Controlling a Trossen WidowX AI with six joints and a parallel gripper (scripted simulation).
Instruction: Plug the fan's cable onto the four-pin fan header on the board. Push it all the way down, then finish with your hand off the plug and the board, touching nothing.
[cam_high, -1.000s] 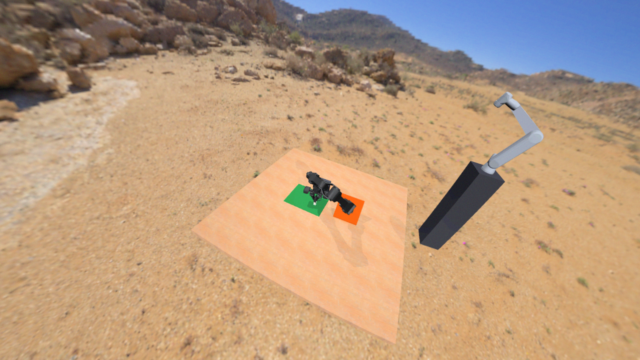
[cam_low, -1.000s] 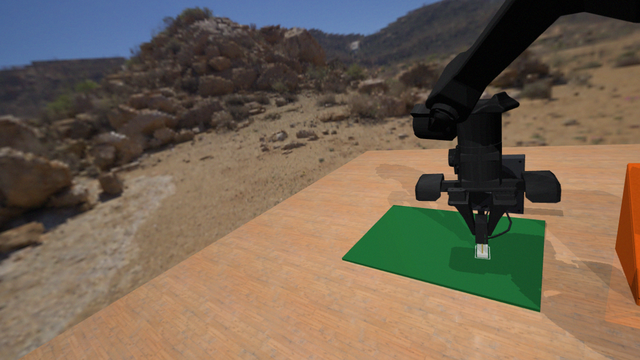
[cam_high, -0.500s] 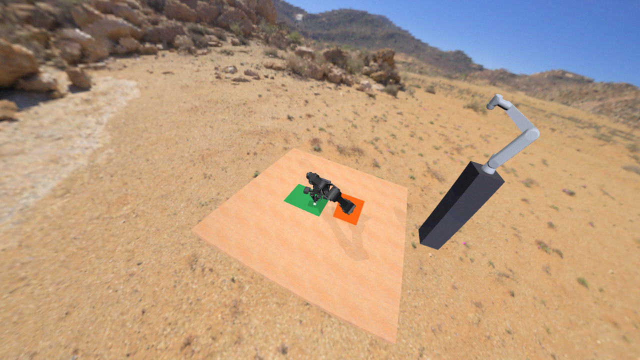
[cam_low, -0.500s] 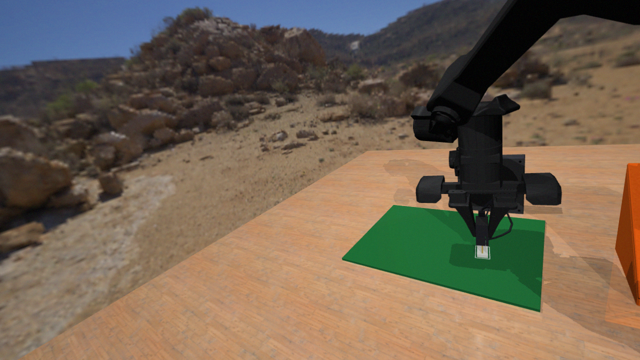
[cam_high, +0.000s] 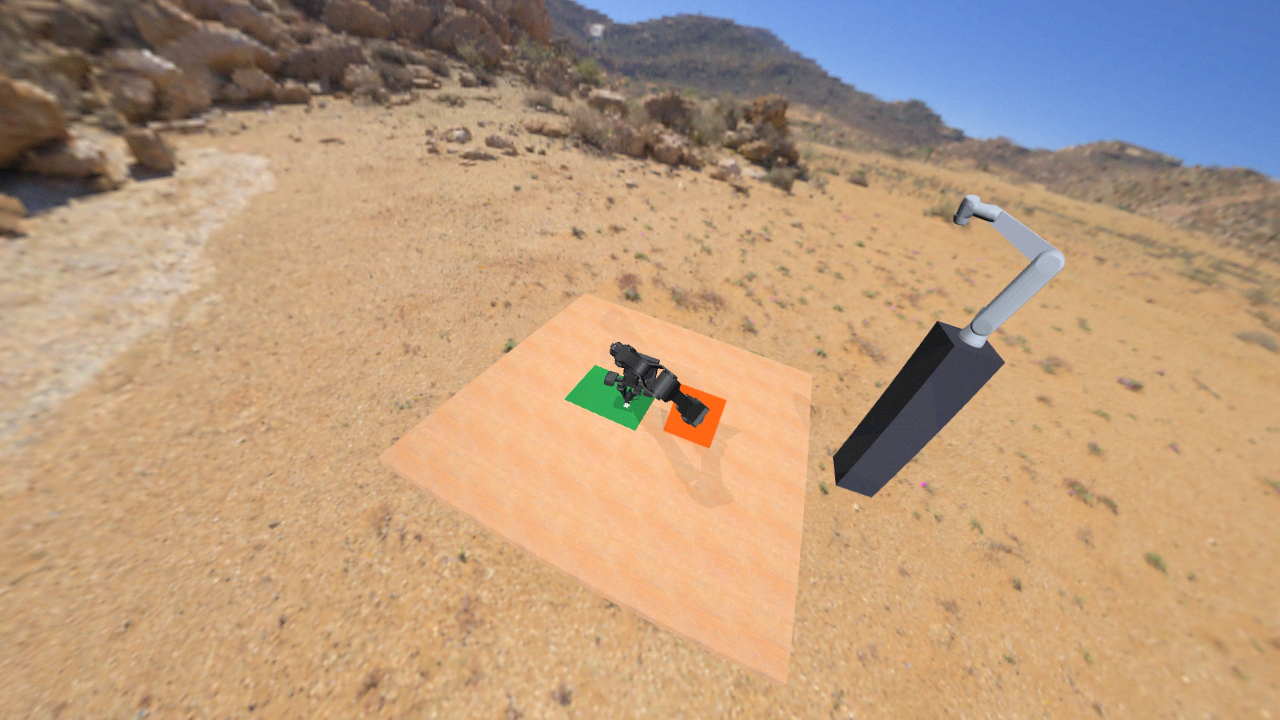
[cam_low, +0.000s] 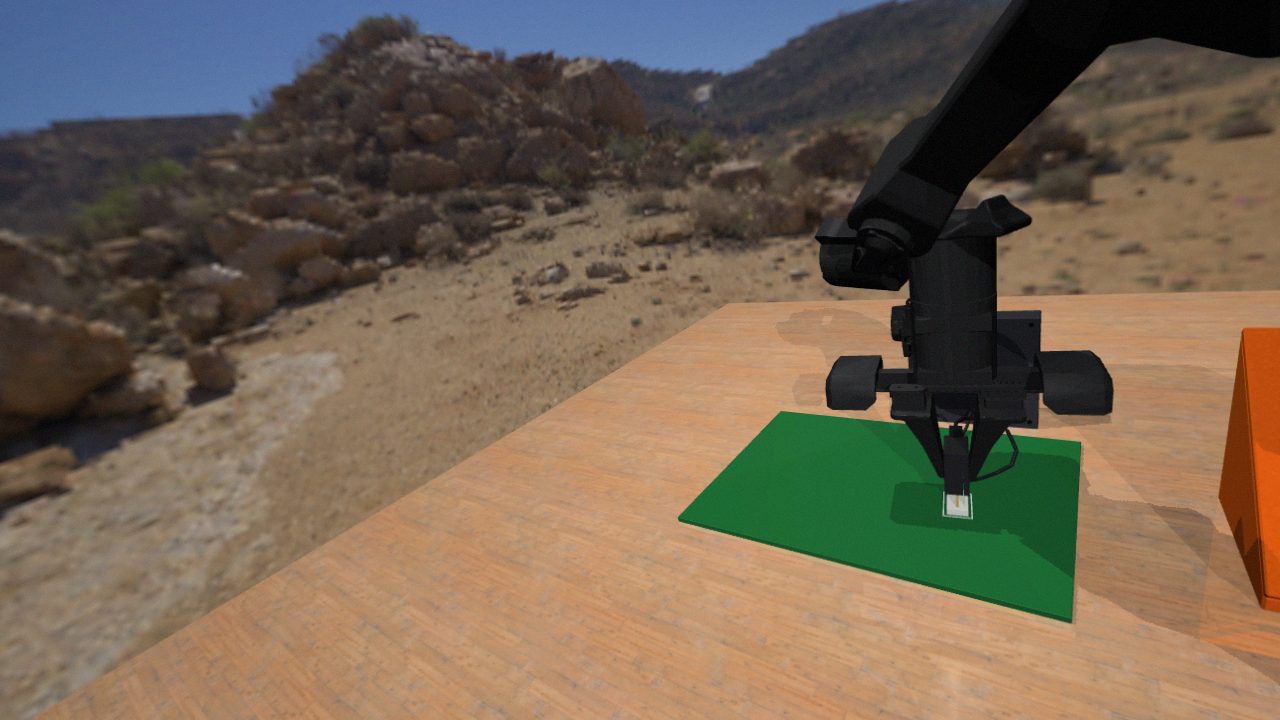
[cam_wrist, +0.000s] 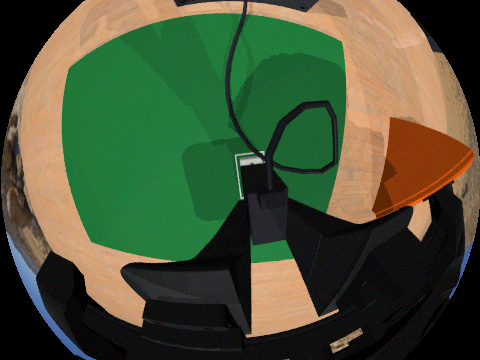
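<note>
Now: gripper tip 10 mm to the left of the white four-pin header and 40 mm above it. The rest, counted from my gripper tip: black square fan 180 mm to the right, 20 mm above; then green board 70 mm ahead, 30 mm to the right, 50 mm below; then black plug 10 mm to the right, 10 mm above.
</note>
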